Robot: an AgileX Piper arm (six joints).
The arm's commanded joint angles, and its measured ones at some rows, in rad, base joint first. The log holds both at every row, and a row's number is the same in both.
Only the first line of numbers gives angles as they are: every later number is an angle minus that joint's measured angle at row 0.
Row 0, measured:
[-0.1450, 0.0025, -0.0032, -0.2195, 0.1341, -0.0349]
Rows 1 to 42, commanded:
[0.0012, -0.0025, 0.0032, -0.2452, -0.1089, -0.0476]
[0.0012, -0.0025, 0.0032, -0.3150, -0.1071, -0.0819]
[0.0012, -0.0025, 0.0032, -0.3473, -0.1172, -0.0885]
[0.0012, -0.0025, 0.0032, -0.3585, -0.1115, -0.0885]
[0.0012, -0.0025, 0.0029, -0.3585, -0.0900, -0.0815]
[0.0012, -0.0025, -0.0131, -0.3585, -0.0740, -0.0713]
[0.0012, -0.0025, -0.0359, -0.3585, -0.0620, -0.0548]
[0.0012, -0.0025, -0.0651, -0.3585, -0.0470, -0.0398]
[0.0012, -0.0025, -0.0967, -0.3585, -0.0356, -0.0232]
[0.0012, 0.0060, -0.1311, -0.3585, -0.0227, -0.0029]
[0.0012, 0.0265, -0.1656, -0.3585, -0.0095, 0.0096]
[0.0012, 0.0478, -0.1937, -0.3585, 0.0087, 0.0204]
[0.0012, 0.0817, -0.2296, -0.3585, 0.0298, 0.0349]
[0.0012, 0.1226, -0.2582, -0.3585, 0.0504, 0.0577]
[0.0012, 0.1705, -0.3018, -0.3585, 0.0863, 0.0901]
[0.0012, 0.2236, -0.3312, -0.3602, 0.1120, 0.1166]
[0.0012, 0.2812, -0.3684, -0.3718, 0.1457, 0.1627]
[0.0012, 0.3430, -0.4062, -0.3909, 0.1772, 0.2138]
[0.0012, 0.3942, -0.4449, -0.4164, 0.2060, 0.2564]
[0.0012, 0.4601, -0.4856, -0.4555, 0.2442, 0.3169]
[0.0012, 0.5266, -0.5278, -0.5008, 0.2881, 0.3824]
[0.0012, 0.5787, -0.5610, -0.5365, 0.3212, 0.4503]
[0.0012, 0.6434, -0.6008, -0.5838, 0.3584, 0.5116]
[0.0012, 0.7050, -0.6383, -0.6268, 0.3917, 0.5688]
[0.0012, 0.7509, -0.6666, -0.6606, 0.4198, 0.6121]
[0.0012, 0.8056, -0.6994, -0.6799, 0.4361, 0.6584]
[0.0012, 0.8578, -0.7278, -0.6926, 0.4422, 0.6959]
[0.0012, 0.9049, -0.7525, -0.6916, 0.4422, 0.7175]
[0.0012, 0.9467, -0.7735, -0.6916, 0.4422, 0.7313]
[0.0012, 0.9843, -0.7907, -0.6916, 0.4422, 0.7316]
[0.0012, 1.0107, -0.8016, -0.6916, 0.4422, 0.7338]
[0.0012, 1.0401, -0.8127, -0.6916, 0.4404, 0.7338]
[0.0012, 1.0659, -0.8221, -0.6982, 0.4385, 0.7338]
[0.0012, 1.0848, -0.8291, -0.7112, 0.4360, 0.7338]
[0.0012, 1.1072, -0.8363, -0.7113, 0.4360, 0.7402]
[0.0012, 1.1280, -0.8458, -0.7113, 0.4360, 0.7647]
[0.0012, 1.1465, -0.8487, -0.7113, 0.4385, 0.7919]
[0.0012, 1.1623, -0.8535, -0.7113, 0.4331, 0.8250]
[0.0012, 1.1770, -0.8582, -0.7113, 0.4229, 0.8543]
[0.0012, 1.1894, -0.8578, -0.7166, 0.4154, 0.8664]
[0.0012, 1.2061, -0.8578, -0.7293, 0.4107, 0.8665]
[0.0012, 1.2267, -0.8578, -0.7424, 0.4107, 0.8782]
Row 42, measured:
[0.0000, 1.1739, -0.8486, -0.7003, 0.4285, 0.8256]
